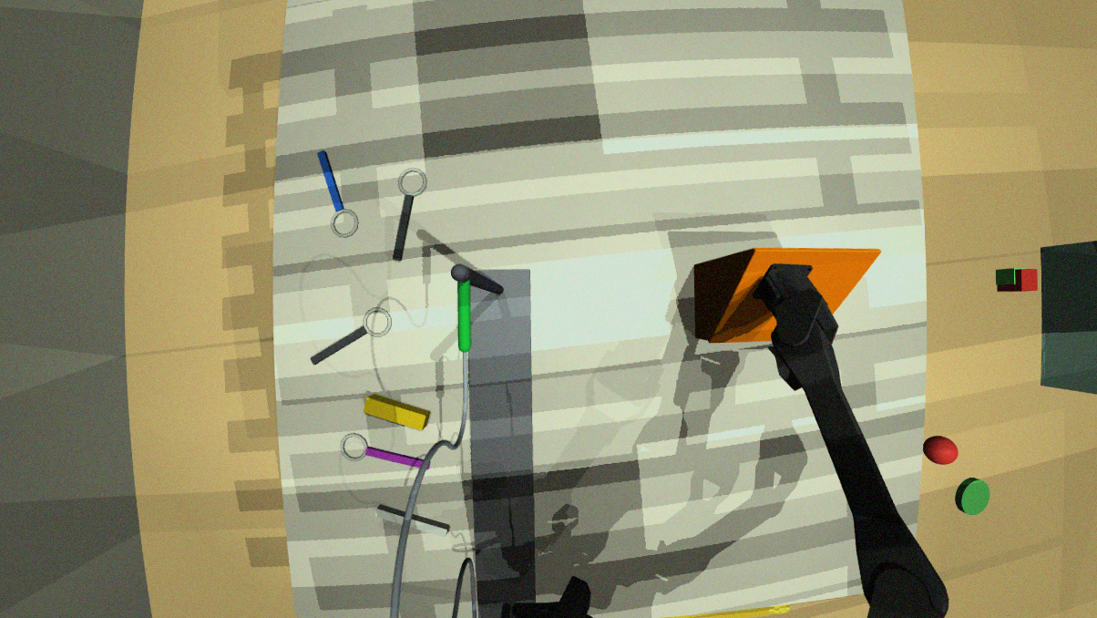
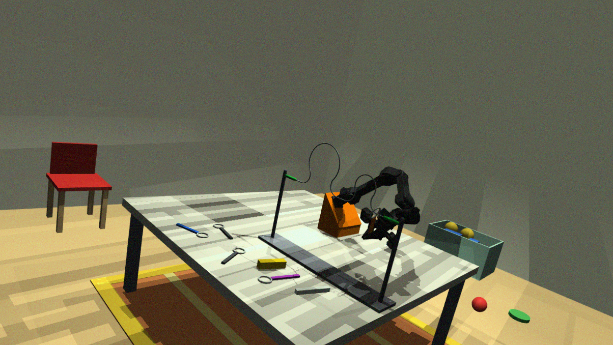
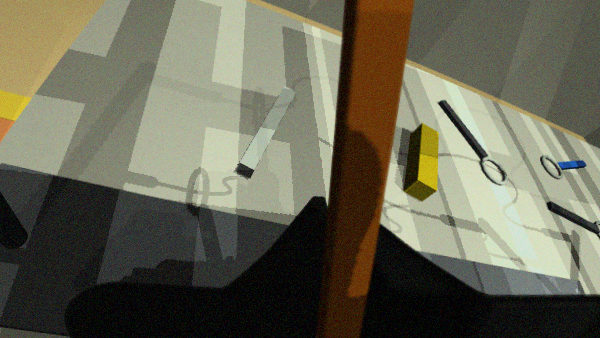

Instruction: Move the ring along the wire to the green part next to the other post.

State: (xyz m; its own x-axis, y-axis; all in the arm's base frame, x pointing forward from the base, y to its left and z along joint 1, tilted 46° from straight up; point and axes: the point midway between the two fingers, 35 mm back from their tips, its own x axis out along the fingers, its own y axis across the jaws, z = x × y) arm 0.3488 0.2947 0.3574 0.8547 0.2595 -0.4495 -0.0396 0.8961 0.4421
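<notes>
Now: the ring with orange handle 90 mm above my gripper tip, 30 mm to the left of it and 10 mm ahead of it. The rest, counted from my gripper tip: ring with black handle: 600 mm to the right, 210 mm ahead, 180 mm below; then ring with purple handle: 270 mm ahead, 180 mm below, 140 mm to the right; then yellow block: 220 mm to the right, 220 mm ahead, 170 mm below.
</notes>
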